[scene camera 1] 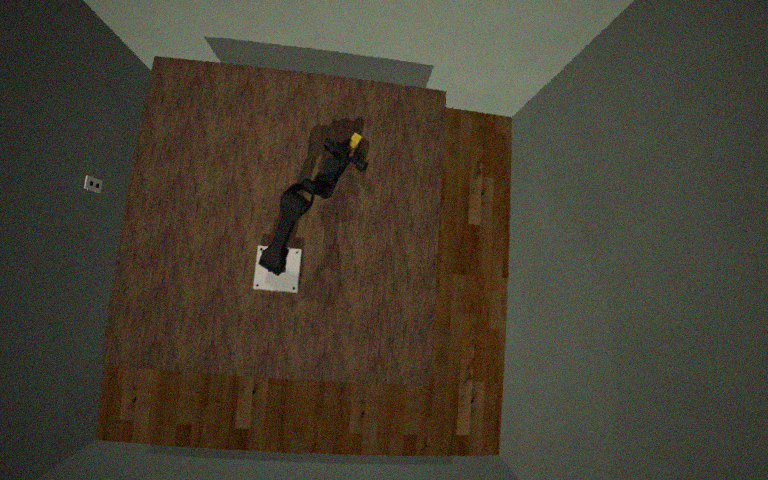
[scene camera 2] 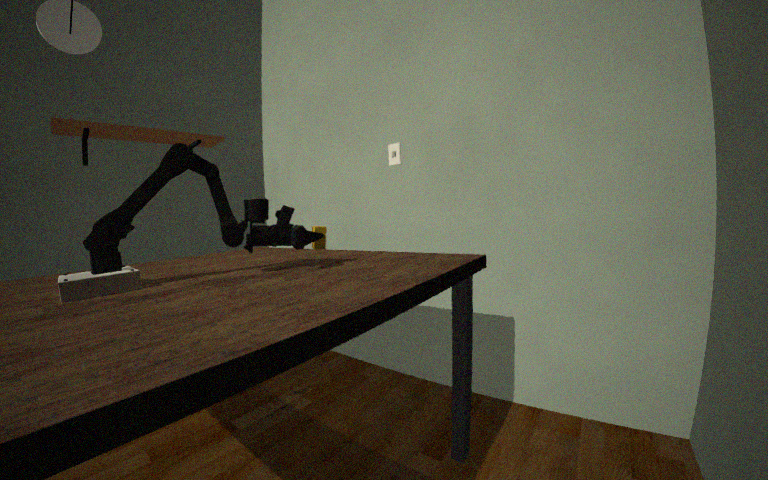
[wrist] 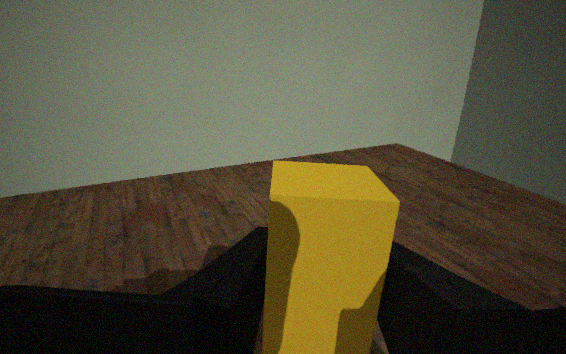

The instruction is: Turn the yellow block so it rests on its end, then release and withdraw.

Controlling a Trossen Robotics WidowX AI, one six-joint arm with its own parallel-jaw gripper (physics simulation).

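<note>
The yellow block (scene camera 1: 355, 139) (scene camera 2: 320, 229) (wrist: 336, 225) is upright, with its long side vertical and a flat end facing up. My gripper (scene camera 1: 352, 147) (scene camera 2: 317, 237) (wrist: 315, 241) is shut on the block and reaches it roughly level from the side. One dark finger presses each side of the block in the wrist view. In the second scene view, the block's lower end shows just above the line of the table's far edge, so it hangs a little above the table top. The lower part of the block is cut off in the wrist view.
The brown wooden table (scene camera 1: 226, 316) (scene camera 2: 169, 339) (wrist: 125, 215) lies under the arm, whose white base plate (scene camera 1: 288, 280) (scene camera 2: 99, 287) sits on it. The arm's shadow falls on the table near the block. A wall shelf (scene camera 2: 135, 132) hangs behind the arm.
</note>
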